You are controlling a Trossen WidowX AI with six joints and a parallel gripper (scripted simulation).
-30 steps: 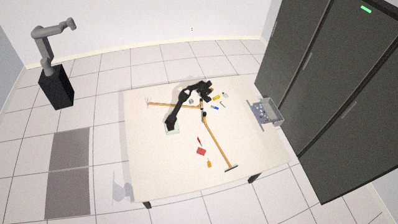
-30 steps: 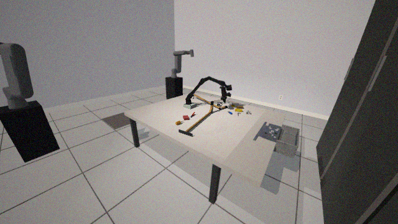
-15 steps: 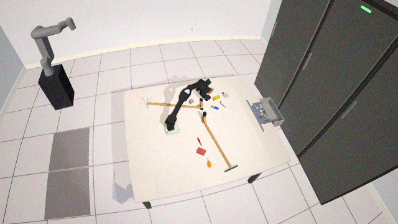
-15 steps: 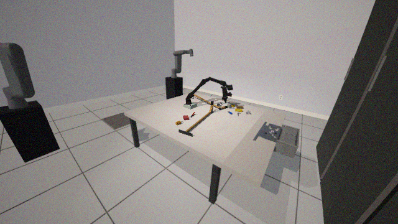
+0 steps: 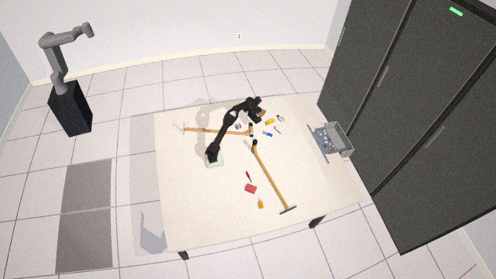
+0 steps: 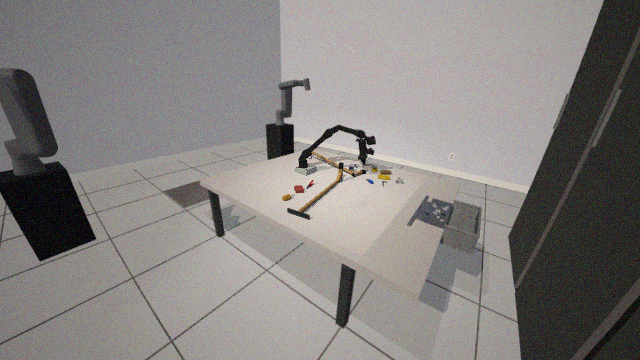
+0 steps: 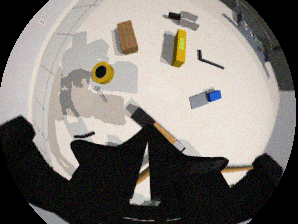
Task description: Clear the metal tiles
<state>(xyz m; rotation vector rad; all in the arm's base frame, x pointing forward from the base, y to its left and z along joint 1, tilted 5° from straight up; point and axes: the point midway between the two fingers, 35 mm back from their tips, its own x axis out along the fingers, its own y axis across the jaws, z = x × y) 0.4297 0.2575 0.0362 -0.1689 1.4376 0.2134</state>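
My gripper tip is 54 cm to the left of the long scraper, 7 cm past it and 2 cm above it. Round my gripper tip: yellow roll: 14 cm to the left, 7 cm below, 5 cm ahead; then brown block: 15 cm ahead, 12 cm to the left, 7 cm below; then blue piece: 12 cm to the right, 10 cm ahead, 8 cm below.
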